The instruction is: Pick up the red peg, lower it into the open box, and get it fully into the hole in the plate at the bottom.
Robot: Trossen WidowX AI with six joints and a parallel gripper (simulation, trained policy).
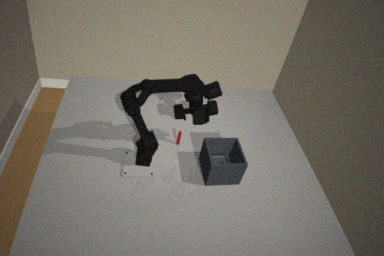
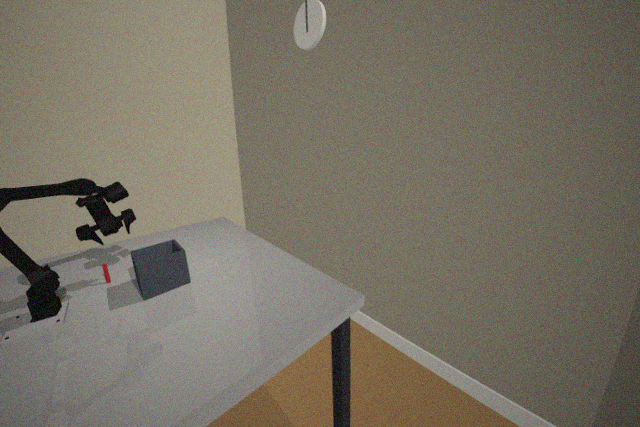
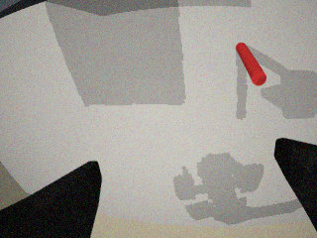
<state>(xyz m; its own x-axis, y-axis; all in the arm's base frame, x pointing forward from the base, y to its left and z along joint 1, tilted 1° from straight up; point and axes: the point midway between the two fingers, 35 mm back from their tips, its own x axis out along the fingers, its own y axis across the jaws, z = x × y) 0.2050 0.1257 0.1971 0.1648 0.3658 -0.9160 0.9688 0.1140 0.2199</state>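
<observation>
The red peg is 14 cm below my gripper tip and 6 cm behind it. Also, from my gripper tip: plate: 15 cm to the right, 13 cm below, 13 cm ahead.
</observation>
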